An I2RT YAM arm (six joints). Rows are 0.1 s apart.
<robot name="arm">
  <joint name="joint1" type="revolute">
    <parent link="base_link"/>
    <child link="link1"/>
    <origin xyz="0 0 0.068" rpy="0 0 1.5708"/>
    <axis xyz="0 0 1"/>
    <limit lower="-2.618" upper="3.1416"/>
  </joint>
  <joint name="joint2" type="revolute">
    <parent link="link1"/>
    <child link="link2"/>
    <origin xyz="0.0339 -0.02 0.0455" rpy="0 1.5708 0"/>
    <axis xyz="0 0 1"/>
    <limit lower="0" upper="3.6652"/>
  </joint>
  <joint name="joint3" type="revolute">
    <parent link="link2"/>
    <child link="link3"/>
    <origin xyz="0 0.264 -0.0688" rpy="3.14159 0 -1.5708"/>
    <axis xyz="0 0 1"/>
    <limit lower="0" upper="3.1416"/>
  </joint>
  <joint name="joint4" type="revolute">
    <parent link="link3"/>
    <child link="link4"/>
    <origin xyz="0.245 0.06 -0.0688" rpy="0 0 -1.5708"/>
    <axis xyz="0 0 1"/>
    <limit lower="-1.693" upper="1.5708"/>
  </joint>
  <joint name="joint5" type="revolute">
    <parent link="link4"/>
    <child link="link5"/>
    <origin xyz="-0.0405 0.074 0.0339" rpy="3.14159 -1.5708 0"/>
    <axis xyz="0 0 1"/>
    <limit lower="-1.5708" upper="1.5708"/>
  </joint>
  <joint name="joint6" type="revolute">
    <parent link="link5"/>
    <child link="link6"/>
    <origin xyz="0 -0.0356 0.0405" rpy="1.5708 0 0"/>
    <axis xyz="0 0 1"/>
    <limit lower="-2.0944" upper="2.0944"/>
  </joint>
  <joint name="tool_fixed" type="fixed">
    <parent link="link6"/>
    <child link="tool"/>
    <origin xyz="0 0 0" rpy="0 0 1.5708"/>
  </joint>
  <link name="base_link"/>
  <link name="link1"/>
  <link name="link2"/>
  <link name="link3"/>
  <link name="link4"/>
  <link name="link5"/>
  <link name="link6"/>
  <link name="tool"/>
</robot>
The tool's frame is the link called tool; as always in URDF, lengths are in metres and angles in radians.
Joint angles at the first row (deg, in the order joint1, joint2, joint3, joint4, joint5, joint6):
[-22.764 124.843 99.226 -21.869 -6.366 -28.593]
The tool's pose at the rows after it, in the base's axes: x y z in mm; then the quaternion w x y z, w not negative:
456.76, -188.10, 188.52, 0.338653, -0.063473, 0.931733, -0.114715
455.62, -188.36, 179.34, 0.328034, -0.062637, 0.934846, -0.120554
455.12, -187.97, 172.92, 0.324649, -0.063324, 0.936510, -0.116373
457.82, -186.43, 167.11, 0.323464, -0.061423, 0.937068, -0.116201
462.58, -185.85, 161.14, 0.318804, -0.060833, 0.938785, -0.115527
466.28, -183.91, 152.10, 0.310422, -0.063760, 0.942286, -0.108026
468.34, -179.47, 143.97, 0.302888, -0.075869, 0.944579, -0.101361
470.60, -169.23, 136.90, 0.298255, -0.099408, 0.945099, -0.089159
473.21, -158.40, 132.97, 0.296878, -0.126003, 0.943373, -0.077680
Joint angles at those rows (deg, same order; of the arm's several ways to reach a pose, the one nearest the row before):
[-22.764 126.072 99.355 -21.658 -5.298 -28.543]
[-22.764 126.587 98.324 -21.004 -4.198 -28.871]
[-22.764 126.990 97.649 -20.517 -4.469 -28.867]
[-22.456 127.818 97.688 -19.844 -4.156 -28.442]
[-22.160 129.287 98.900 -20.122 -3.791 -28.213]
[-21.811 130.853 99.789 -20.737 -4.027 -28.158]
[-21.283 131.816 99.834 -20.994 -4.455 -28.975]
[-20.179 132.331 99.330 -21.104 -5.627 -30.364]
[-19.002 132.608 99.049 -21.292 -6.945 -32.015]

